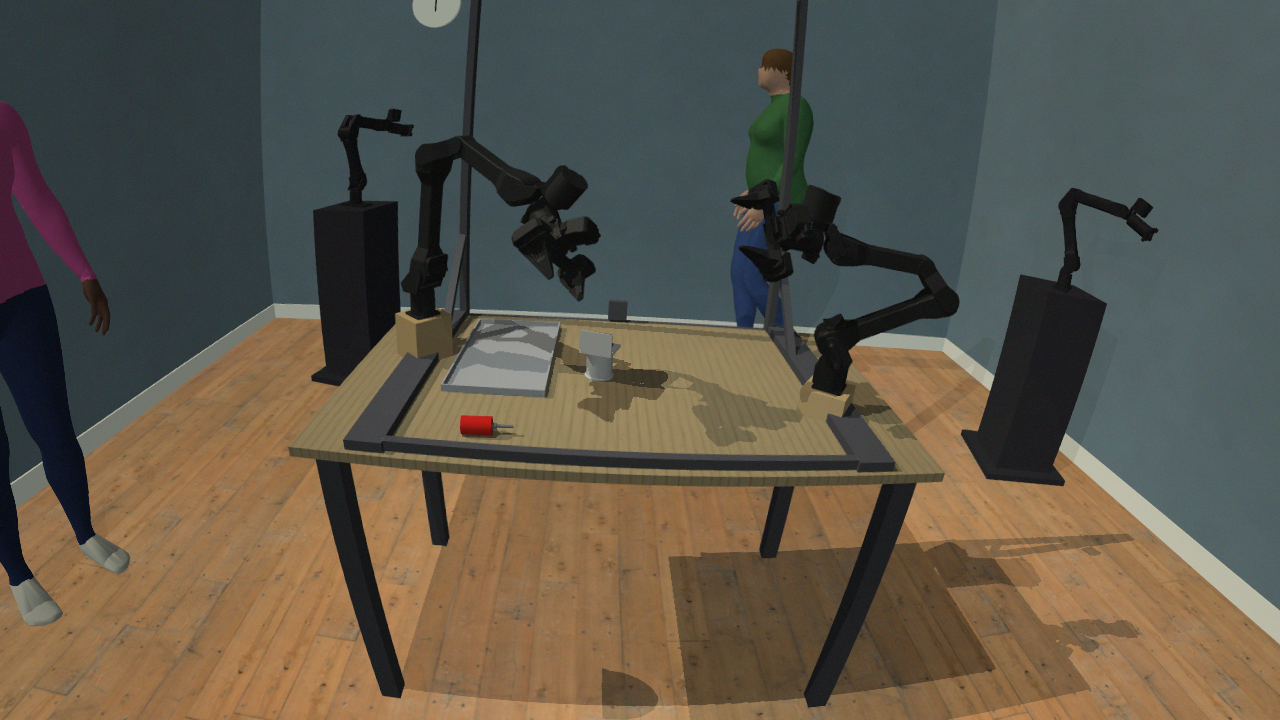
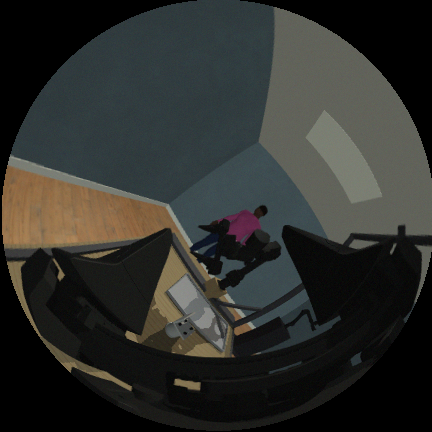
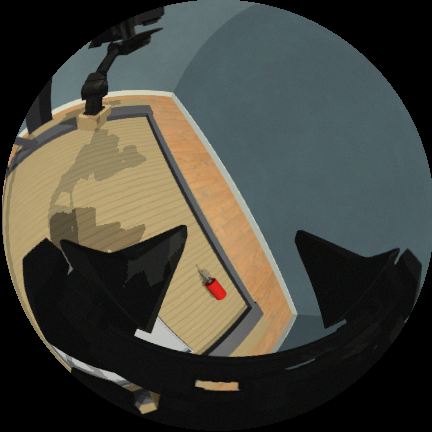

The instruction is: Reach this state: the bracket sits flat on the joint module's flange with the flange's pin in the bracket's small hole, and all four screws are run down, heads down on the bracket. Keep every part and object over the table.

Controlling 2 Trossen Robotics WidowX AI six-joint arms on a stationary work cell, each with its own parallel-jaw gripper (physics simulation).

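Places are measured from the left arm's base along level axes (x ahead, y left, z up), in metres.
Where they show: left gripper, fingertip midpoint: (image 1: 735, 222) (image 2: 227, 232); right gripper, fingertip midpoint: (image 1: 566, 289) (image 2: 193, 237) (image 3: 243, 233); left arm's base, link origin: (image 1: 829, 387) (image 3: 93, 109); right arm's base, link origin: (image 1: 422, 313) (image 2: 220, 284).
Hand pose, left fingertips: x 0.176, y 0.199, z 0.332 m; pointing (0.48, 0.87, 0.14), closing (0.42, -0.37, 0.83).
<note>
Each offset is from my left fingertips to the top centre of the thing.
The joint module @[0.292 m ahead, 0.037 m right, 0.323 m down] (image 1: 598, 367) (image 2: 172, 330) stands upright as a pale cylinder on the table. The light grey bracket (image 1: 595, 342) (image 2: 185, 329) is at its top, with one plate standing up and another bearing several dark spots. I cannot tell whether these are holes or screw heads, or whether the pin is in its hole. A red-handled screwdriver @[0.292 m ahead, 0.311 m left, 0.353 m down] (image 1: 477, 425) (image 3: 216, 289) lies near the front left. My left gripper (image 1: 740, 225) is open and empty, high to the right of the module. My right gripper (image 1: 564, 287) (image 3: 243, 233) is open and empty, above and behind the module.
A shallow grey tray @[0.520 m ahead, 0.016 m left, 0.371 m down] (image 1: 494, 391) (image 2: 184, 289) (image 3: 167, 336) lies left of the module. Dark rails (image 1: 626, 457) edge the table front and sides. Frame posts (image 1: 466, 179) rise at the back. A person in green (image 1: 776, 134) stands behind the table and one in pink (image 2: 245, 225) at the left.
</note>
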